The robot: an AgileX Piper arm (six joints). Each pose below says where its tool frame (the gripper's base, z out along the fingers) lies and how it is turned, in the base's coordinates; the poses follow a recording.
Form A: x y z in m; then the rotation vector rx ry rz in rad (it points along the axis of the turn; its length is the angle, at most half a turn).
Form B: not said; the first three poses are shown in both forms.
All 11 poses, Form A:
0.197 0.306 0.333 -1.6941 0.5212 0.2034
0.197 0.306 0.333 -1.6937 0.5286 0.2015
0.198 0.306 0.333 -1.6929 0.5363 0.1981
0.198 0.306 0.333 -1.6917 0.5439 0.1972
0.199 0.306 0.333 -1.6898 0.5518 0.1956
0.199 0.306 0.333 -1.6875 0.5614 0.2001
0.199 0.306 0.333 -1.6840 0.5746 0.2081
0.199 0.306 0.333 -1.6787 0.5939 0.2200
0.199 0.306 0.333 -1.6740 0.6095 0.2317
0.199 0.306 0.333 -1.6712 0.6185 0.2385
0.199 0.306 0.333 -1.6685 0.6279 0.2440
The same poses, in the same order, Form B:
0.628 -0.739 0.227 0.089 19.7 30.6 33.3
0.627 -0.739 0.231 0.088 19.7 30.6 33.3
0.627 -0.738 0.234 0.086 19.8 30.6 33.3
0.626 -0.738 0.237 0.086 19.8 30.6 33.3
0.626 -0.737 0.241 0.085 19.9 30.6 33.3
0.626 -0.736 0.245 0.087 19.9 30.6 33.3
0.625 -0.734 0.250 0.091 19.9 30.6 33.3
0.624 -0.731 0.259 0.096 19.9 30.6 33.3
0.623 -0.729 0.265 0.101 19.9 30.6 33.3
0.622 -0.728 0.269 0.104 19.9 30.6 33.3
0.622 -0.726 0.273 0.106 19.9 30.6 33.3

